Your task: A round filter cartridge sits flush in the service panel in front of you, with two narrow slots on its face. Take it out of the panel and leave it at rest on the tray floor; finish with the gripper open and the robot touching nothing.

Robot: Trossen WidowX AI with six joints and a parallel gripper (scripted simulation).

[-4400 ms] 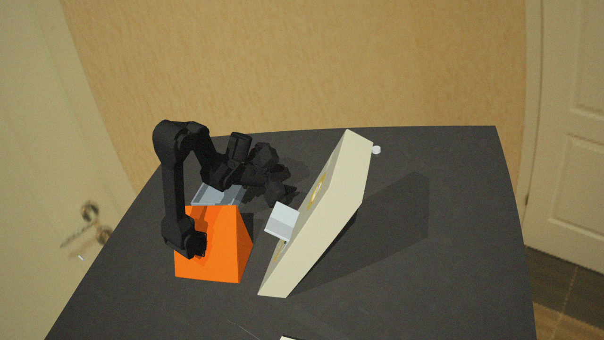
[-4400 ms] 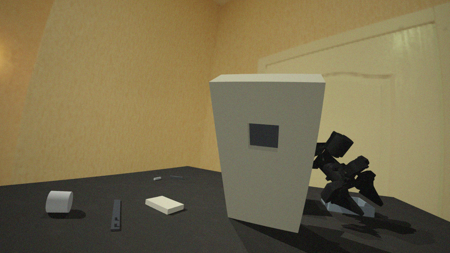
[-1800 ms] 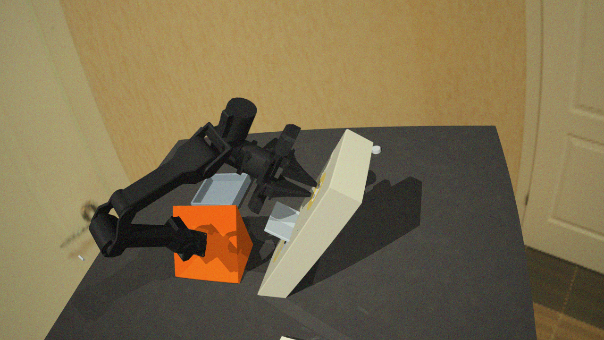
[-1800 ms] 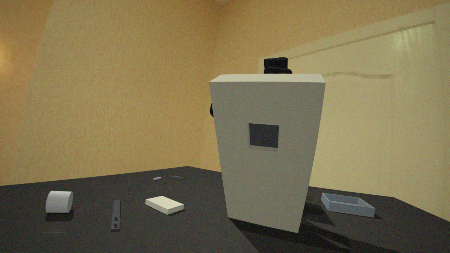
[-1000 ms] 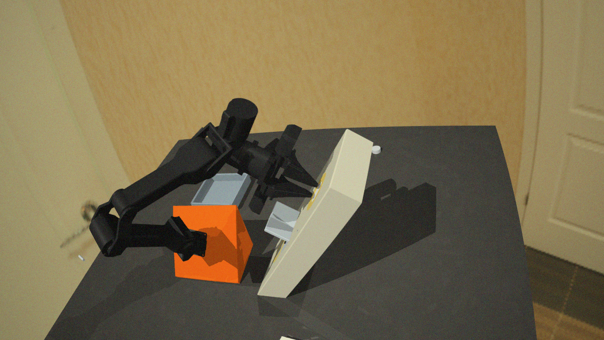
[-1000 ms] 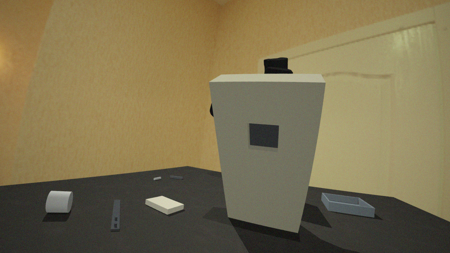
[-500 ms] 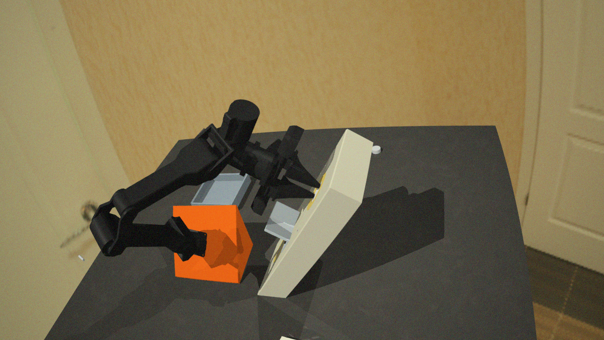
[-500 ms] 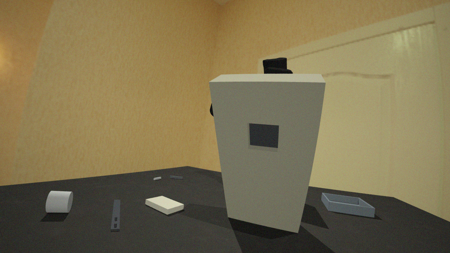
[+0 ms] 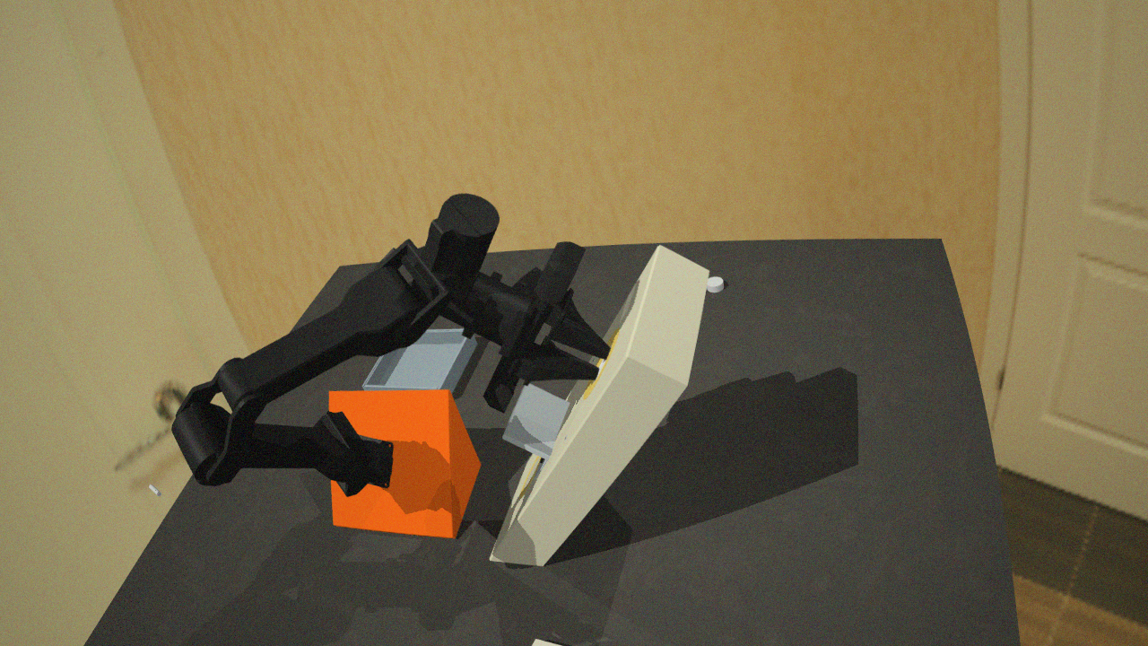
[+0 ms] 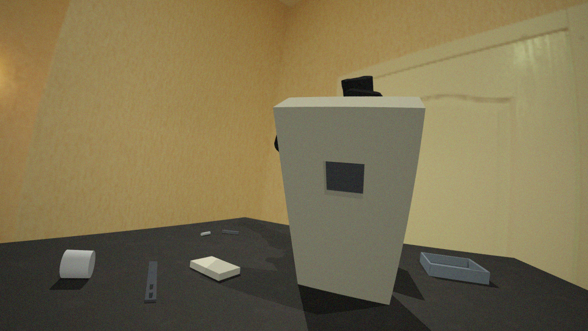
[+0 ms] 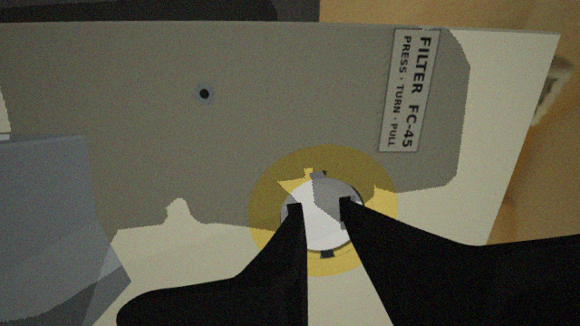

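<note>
The white round filter cartridge lies 1 cm below my gripper tip and 1 cm ahead of it. Round my gripper tip: cream service panel 8 cm below, 4 cm behind; then grey tray 44 cm behind, 26 cm to the left, 23 cm below.
</note>
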